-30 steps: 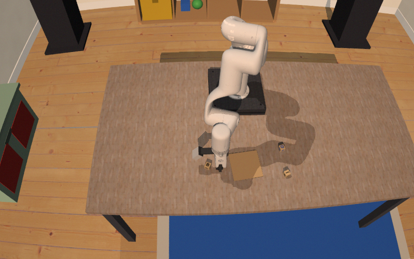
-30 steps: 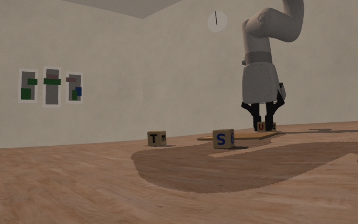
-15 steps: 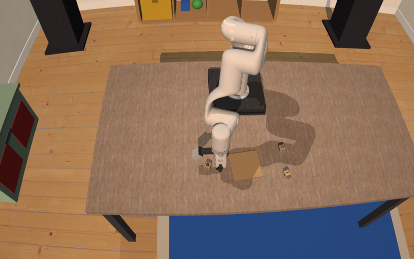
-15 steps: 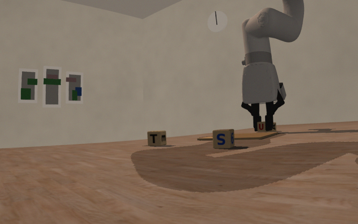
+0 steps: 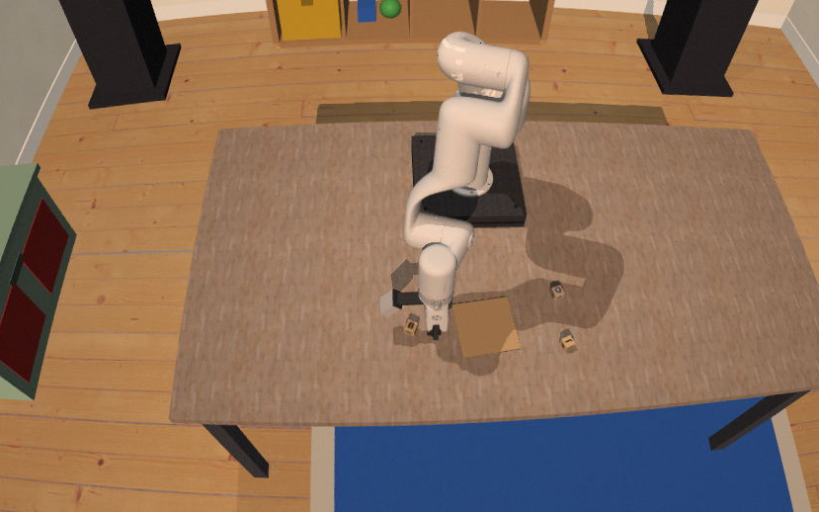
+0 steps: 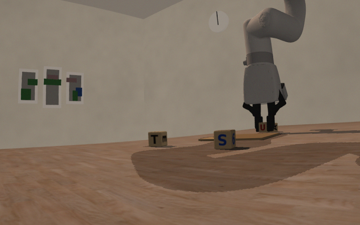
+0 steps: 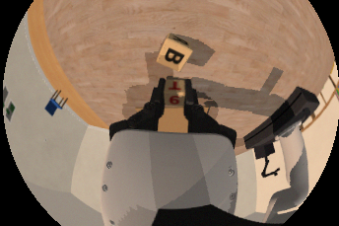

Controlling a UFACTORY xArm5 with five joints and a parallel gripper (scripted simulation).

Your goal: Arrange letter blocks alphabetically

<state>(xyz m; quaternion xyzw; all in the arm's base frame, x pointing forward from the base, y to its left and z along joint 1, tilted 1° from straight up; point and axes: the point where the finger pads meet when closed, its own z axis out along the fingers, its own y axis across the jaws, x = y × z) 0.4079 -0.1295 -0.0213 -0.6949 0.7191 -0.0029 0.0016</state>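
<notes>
The letter block lies 1 cm below my hand. Also, from my hand: tan mat: 12 cm to the left, 2 cm below.
</notes>
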